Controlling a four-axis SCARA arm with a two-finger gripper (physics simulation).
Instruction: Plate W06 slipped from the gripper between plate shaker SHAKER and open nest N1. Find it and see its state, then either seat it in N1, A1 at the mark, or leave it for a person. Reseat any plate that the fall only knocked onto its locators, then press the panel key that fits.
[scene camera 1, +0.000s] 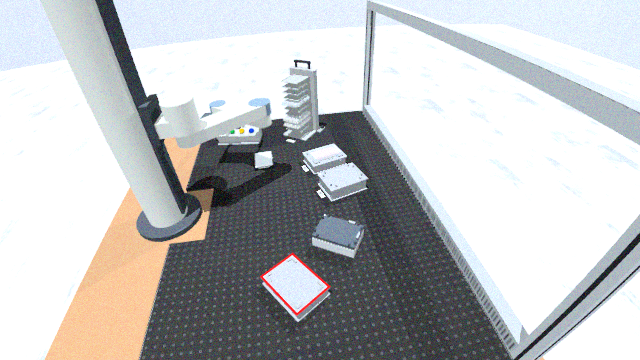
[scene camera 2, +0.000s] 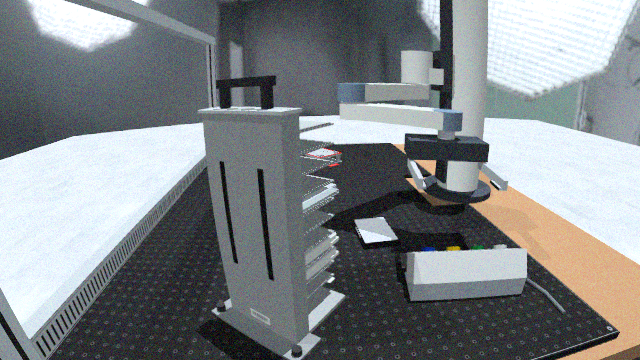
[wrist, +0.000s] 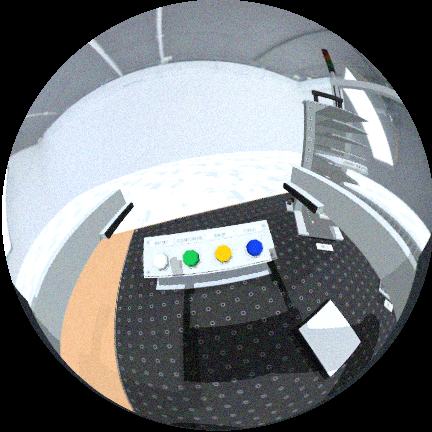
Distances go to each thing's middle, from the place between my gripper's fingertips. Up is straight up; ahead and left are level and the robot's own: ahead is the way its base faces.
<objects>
My hand is 190 mm to the left of the white plate (scene camera 2: 372, 232), 180 mm above it and 120 mm short of it. The rest, counted from my hand: grey station (scene camera 1: 337, 235): 710 mm to the right, 360 mm ahead, 150 mm below.
</objects>
